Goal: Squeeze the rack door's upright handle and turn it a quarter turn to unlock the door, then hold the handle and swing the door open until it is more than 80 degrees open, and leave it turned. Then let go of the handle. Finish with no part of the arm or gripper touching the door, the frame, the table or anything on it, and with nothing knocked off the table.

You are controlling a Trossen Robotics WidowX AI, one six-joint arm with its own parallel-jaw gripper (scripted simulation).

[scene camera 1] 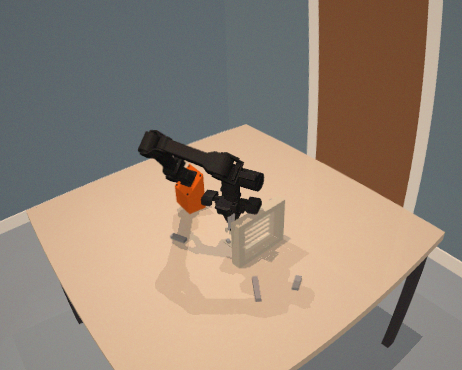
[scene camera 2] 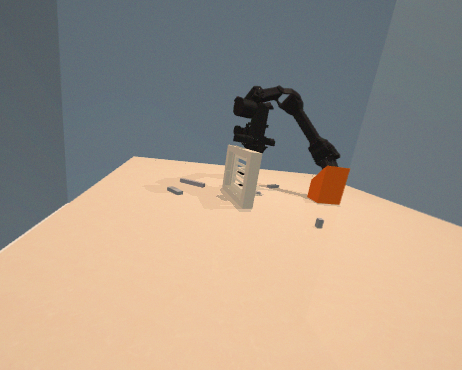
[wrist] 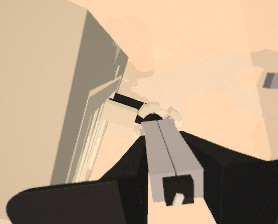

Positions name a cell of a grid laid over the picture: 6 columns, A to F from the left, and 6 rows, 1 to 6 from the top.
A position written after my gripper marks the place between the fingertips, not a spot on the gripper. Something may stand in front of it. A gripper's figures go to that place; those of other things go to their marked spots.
Scene:
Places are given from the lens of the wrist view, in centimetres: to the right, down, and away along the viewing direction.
my gripper (wrist: D4): 2, 2, 11
pale slatted rack door (wrist: C3): -3, -1, 12

